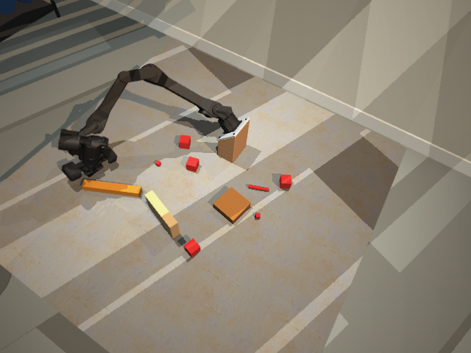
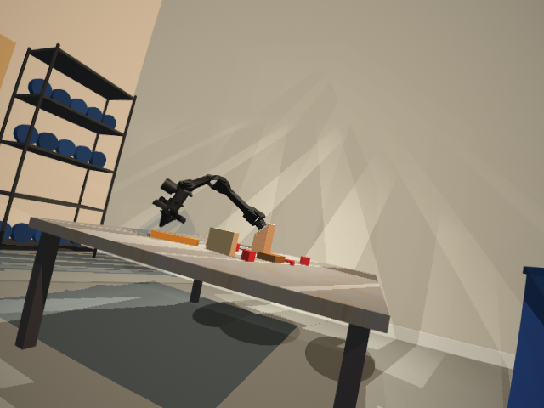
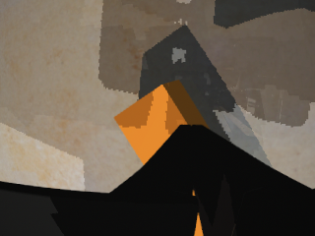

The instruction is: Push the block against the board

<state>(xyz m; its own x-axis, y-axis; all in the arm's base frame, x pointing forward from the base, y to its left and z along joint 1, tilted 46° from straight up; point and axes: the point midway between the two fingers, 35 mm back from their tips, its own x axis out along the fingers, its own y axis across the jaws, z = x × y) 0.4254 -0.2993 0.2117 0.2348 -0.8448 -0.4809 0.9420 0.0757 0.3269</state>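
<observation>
Now: the tan board 330 mm to the left of my gripper tip and 20 mm behind it. From my gripper tip the other things lie so: square block (510 mm to the left, 200 mm behind, 40 mm below); long orange bar (90 mm to the left, 40 mm below, 20 mm behind); thin red stick (560 mm to the left, 320 mm behind, 40 mm below).
</observation>
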